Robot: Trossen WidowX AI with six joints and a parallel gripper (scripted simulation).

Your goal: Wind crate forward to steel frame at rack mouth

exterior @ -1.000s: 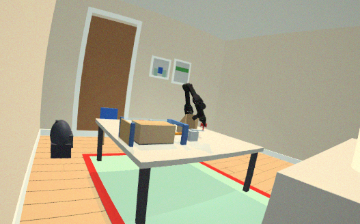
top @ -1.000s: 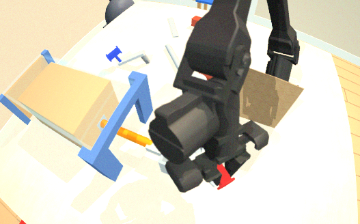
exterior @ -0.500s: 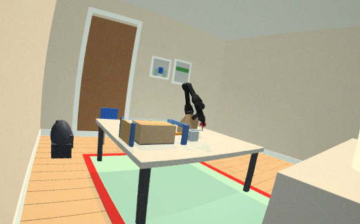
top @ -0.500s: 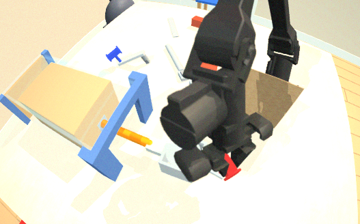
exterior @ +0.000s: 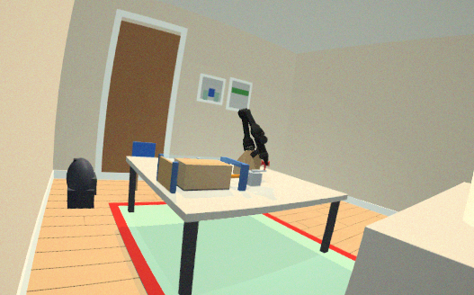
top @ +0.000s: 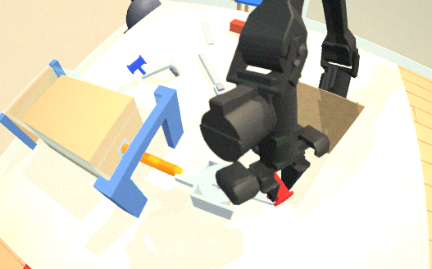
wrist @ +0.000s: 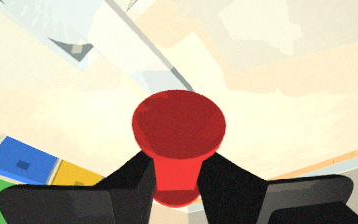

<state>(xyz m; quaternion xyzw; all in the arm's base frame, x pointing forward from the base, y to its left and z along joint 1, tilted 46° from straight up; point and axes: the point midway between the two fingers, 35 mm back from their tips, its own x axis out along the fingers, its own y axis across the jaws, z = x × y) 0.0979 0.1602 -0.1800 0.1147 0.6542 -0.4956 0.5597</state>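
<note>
Now: gripper tip 5 cm short of the winch handle, 3 cm above it and 1 cm to the left of it. From my gripper tip the other things lie so: grey winch: 10 cm below, 9 cm ahead, 2 cm to the right; blue steel frame: 27 cm ahead, 3 cm to the right, 3 cm below; red spool-shaped grip: 1 cm to the right, 1 cm ahead.
</note>
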